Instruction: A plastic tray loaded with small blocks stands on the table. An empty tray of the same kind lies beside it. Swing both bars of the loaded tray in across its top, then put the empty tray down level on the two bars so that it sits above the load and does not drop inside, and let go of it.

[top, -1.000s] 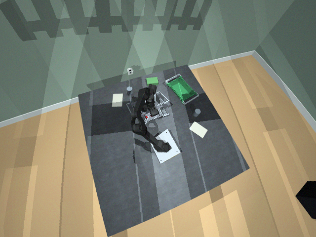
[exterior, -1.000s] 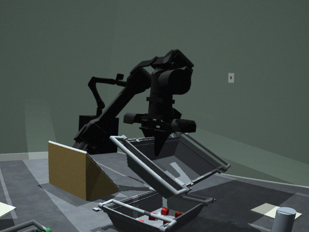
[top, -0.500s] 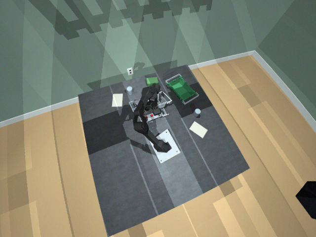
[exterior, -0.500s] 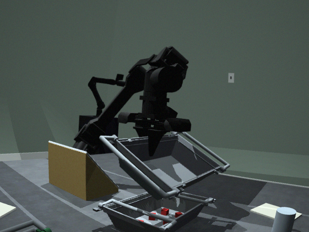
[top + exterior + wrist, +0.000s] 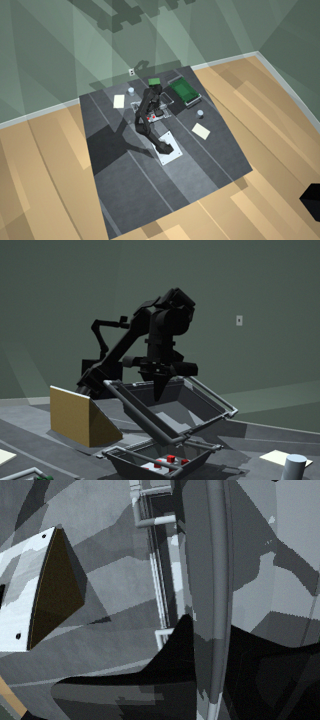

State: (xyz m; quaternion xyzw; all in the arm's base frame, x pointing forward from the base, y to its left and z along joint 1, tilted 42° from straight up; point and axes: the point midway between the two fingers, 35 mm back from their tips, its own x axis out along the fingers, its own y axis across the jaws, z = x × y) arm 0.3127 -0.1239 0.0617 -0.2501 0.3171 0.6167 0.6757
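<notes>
Right now my gripper tip is 7 cm short of the grey tray and 1 cm to the left of it. The rest, counted from my gripper tip: green block 37 cm ahead, 21 cm to the right, 16 cm below.
</notes>
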